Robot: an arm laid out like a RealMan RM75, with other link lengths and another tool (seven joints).
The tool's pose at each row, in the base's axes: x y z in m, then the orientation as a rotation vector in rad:
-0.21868, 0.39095, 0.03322, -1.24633, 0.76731, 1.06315
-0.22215, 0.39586, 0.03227, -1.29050, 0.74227, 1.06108
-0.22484, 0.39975, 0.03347, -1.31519, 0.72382, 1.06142
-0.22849, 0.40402, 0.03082, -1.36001, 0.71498, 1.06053
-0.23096, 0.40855, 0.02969, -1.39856, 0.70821, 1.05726
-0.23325, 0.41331, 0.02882, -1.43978, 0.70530, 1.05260
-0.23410, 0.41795, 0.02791, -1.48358, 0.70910, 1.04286
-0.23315, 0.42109, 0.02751, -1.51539, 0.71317, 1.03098
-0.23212, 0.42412, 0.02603, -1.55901, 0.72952, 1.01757
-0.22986, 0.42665, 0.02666, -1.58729, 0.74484, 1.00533
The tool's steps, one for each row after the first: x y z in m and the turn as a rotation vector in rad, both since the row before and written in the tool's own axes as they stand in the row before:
0.00068, 0.00351, 0.00492, -0.03923, 0.00903, -0.02038
-0.00130, 0.00183, 0.00433, -0.02392, 0.00190, -0.01277
0.00185, 0.00411, 0.00428, -0.03637, 0.01888, -0.00904
0.00087, 0.00224, 0.00470, -0.02998, 0.01776, -0.00860
0.00065, 0.00180, 0.00500, -0.03053, 0.02195, -0.00694
0.00114, 0.00041, 0.00465, -0.02867, 0.02916, -0.00575
0.00114, -0.00124, 0.00284, -0.01840, 0.02393, -0.00610
0.00207, -0.00085, 0.00273, -0.02443, 0.03724, 0.00067
0.00059, -0.00281, 0.00191, -0.01337, 0.02813, 0.00161

